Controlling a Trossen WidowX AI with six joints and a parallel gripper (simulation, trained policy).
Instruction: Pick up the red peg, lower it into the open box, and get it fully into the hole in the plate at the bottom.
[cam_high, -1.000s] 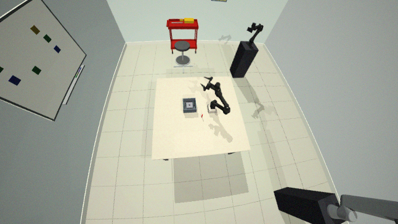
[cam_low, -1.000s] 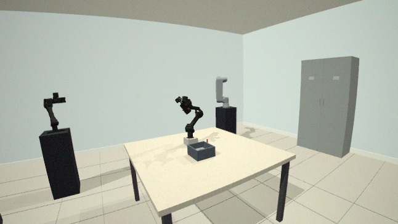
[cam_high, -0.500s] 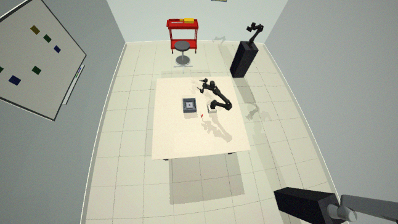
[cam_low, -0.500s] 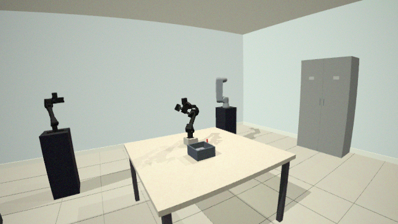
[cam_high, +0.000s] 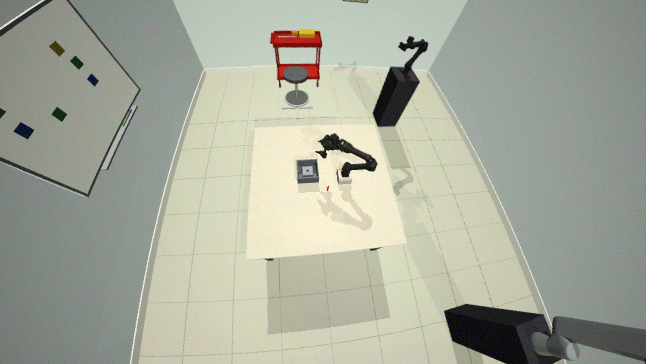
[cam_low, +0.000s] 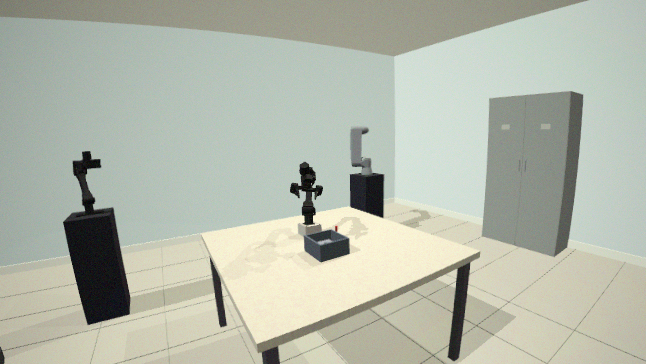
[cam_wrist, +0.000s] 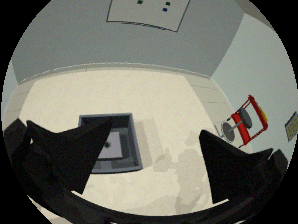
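Now: gripper tip 28 cm above the red peg, 25 cm to the right of it and 8 cm past it. Round my gripper tip: dark box (29 cm below, 8 cm ahead, 7 cm to the left).
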